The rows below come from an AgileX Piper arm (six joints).
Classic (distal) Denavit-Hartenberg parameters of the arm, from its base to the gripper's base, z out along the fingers. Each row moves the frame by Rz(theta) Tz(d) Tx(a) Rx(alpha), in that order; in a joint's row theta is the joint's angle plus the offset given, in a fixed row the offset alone. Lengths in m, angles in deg.
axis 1: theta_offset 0; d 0.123; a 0; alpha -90
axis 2: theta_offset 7.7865; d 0; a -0.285; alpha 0
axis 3: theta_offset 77.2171; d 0; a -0.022; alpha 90
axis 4: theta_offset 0; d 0.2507; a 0; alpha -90
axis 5: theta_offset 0; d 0; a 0; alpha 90
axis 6: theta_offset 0; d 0.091; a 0; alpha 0
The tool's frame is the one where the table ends.
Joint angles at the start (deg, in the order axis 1, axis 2, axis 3, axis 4, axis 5, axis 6): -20.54, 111.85, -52.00, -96.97, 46.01, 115.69
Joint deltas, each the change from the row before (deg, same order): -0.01, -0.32, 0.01, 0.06, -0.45, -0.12; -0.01, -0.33, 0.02, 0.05, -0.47, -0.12; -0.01, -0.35, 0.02, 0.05, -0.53, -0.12; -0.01, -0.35, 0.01, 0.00, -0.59, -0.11; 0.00, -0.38, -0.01, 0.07, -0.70, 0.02; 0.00, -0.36, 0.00, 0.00, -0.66, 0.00; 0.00, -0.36, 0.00, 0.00, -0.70, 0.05; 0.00, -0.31, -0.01, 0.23, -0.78, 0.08
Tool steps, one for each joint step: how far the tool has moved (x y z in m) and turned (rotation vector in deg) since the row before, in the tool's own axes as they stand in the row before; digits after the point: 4 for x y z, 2 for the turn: -0.0011, -0.0001, -0.0010, -0.44, 0.03, 0.15; -0.0011, -0.0001, -0.0010, -0.46, 0.03, 0.14; -0.0011, -0.0001, -0.0011, -0.52, 0.04, 0.15; -0.0012, 0.0001, -0.0011, -0.59, 0.02, 0.13; -0.0013, 0.0002, -0.0013, -0.69, 0.07, 0.34; -0.0012, 0.0003, -0.0012, -0.67, 0.03, 0.24; -0.0012, 0.0003, -0.0012, -0.71, 0.04, 0.29; -0.0007, 0.0005, -0.0011, -0.71, 0.24, 0.46
